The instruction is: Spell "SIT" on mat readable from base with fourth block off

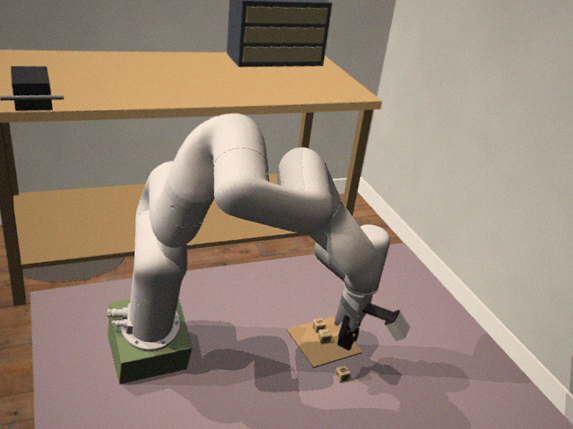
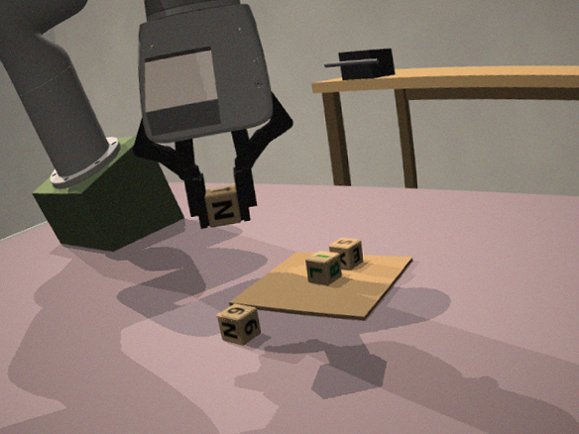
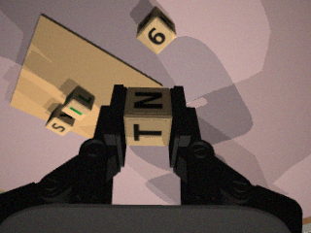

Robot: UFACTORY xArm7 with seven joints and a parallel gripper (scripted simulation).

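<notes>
Right now my hand is 1 cm past the tan mat, 12 cm to the right of it and 12 cm above it. Also, from my hand: wooden block 1 cm below.
</notes>
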